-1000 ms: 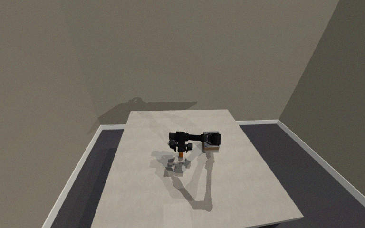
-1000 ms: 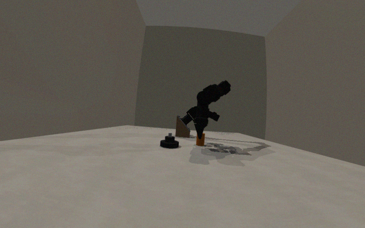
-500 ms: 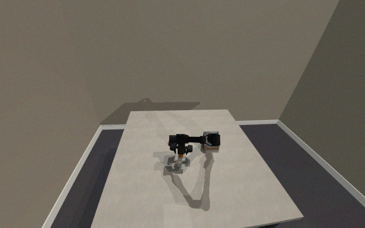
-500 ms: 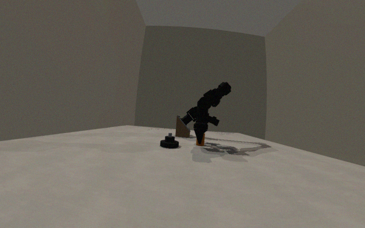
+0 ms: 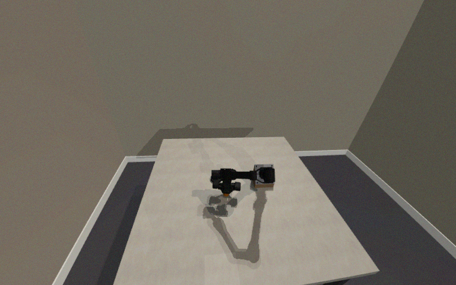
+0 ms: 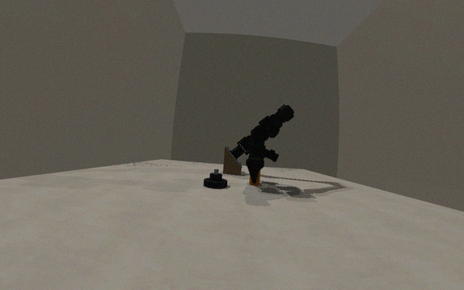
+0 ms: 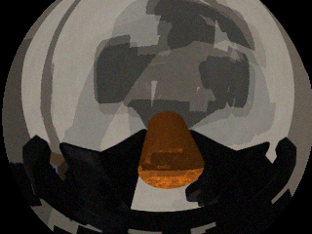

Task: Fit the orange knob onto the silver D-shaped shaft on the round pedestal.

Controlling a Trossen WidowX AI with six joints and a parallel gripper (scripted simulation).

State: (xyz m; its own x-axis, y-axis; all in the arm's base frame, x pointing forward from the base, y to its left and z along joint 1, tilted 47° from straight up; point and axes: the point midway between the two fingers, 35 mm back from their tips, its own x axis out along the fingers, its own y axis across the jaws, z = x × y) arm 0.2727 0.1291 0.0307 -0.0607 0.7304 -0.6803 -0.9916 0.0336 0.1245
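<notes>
The black round pedestal is 70 mm ahead of my gripper tip, 140 mm to the right of it and 20 mm above it. Round my gripper tip: orange knob (30 mm above).
</notes>
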